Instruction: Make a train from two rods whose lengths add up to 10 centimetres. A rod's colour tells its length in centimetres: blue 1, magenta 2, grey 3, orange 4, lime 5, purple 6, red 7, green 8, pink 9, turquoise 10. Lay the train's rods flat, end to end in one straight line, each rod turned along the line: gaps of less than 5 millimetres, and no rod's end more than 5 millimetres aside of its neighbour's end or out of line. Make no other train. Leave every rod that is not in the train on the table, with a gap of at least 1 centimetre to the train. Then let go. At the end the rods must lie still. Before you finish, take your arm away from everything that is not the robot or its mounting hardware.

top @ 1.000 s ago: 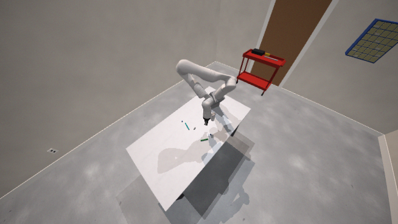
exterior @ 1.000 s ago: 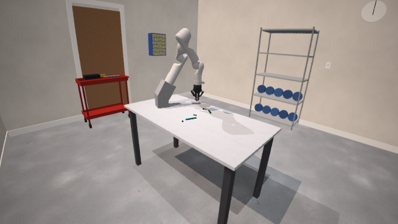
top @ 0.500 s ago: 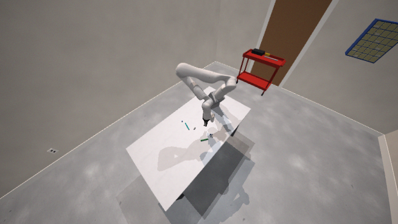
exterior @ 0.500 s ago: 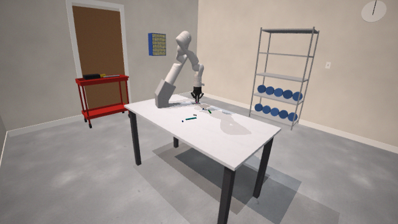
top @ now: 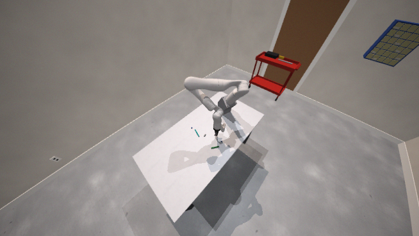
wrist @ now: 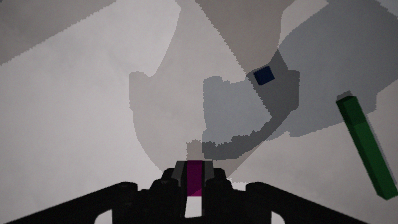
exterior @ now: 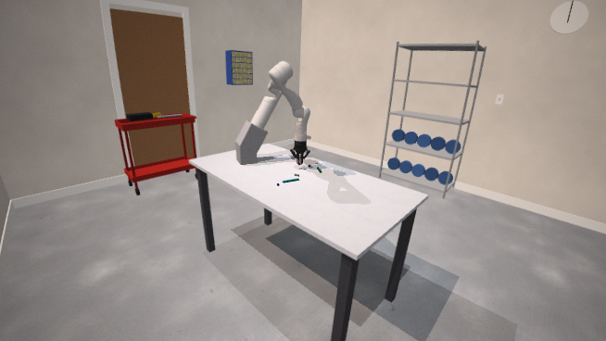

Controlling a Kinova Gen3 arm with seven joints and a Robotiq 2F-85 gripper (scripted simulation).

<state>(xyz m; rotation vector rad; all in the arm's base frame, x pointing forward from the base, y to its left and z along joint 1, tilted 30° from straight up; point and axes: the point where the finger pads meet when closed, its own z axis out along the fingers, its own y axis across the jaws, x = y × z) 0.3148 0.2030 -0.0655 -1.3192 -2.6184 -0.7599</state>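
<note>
My gripper is now 90 mm short of the green rod, 90 mm to the right of it and 40 mm above it. Round my hand: grey rod (90 mm ahead, 90 mm to the right, 40 mm below); then turquoise rod (140 mm ahead, 160 mm to the right, 40 mm below); then magenta rod (10 mm below).
</note>
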